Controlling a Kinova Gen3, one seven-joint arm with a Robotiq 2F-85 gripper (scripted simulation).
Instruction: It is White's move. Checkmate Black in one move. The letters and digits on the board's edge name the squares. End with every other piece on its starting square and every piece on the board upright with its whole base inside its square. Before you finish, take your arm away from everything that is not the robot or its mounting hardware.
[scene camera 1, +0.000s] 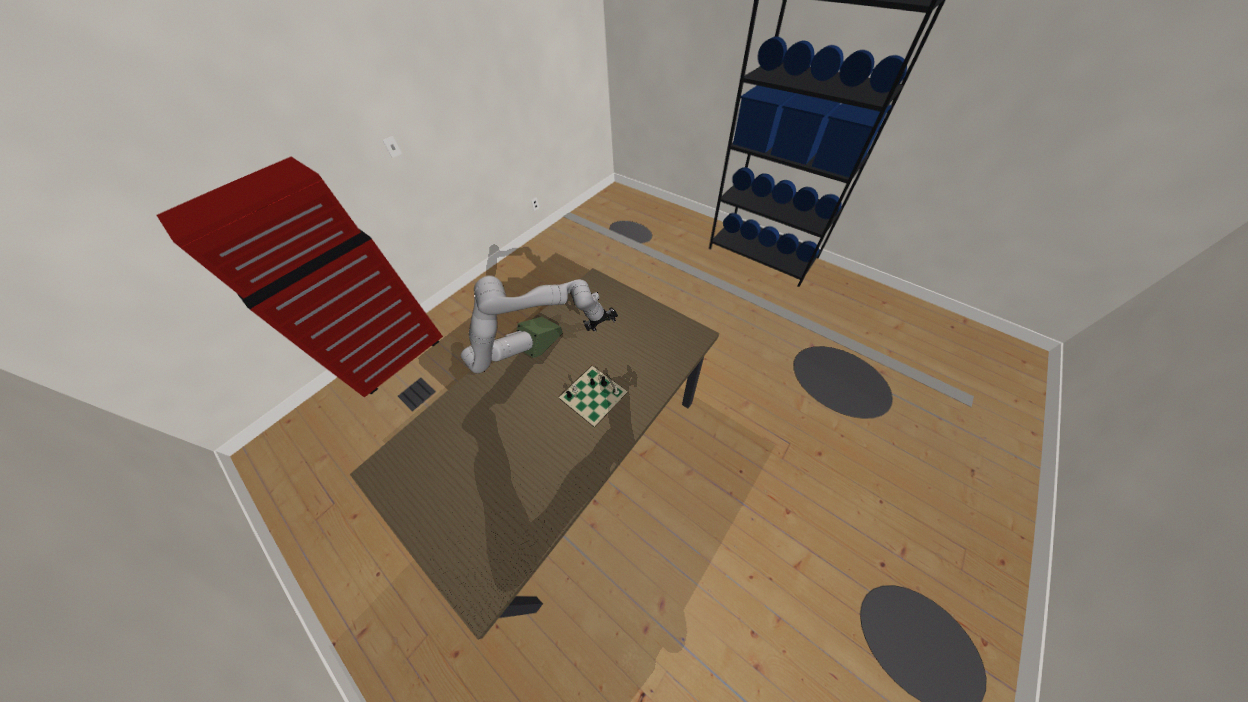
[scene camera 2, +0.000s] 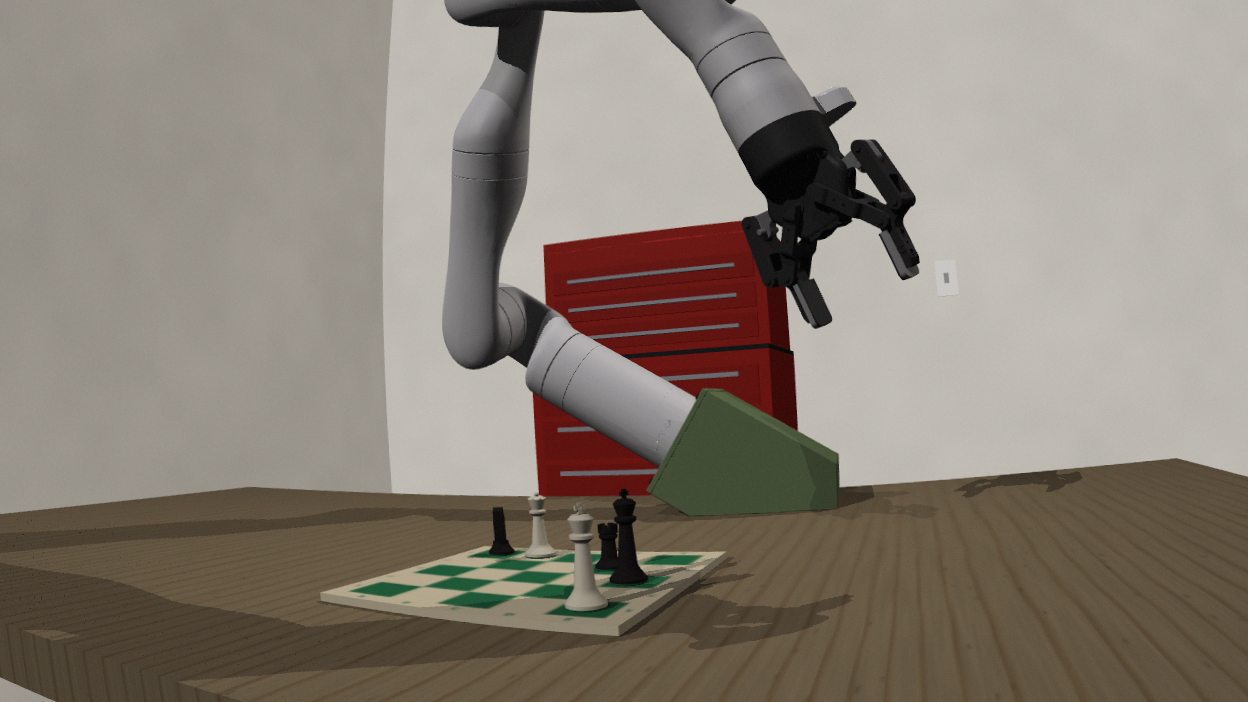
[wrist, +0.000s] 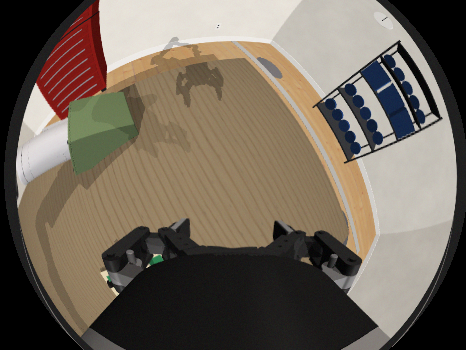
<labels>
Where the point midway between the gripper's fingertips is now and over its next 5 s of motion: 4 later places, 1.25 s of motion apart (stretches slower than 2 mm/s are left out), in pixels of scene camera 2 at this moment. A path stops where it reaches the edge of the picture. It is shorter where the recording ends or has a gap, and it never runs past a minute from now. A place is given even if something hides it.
The gripper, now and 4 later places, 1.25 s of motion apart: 866, 302; 440, 423; 336, 480; 308, 505; 300, 514
</labels>
